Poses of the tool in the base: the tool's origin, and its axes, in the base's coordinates. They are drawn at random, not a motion.
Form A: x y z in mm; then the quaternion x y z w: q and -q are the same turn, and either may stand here.
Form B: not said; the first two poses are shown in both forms.
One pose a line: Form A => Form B
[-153 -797 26 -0.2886 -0.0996 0.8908 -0.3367] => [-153 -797 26 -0.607 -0.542 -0.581 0.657 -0.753 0.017]
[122 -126 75 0.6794 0.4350 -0.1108 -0.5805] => [122 -126 75 0.597 0.720 0.354 0.462 0.052 -0.885]
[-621 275 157 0.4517 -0.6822 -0.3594 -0.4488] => [-621 275 157 -0.189 -0.294 -0.937 -0.939 0.334 0.085]
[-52 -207 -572 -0.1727 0.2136 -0.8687 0.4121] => [-52 -207 -572 -0.601 -0.790 0.124 0.642 -0.569 -0.513]
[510 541 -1 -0.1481 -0.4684 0.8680 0.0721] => [510 541 -1 -0.946 0.264 -0.190 0.014 -0.551 -0.835]
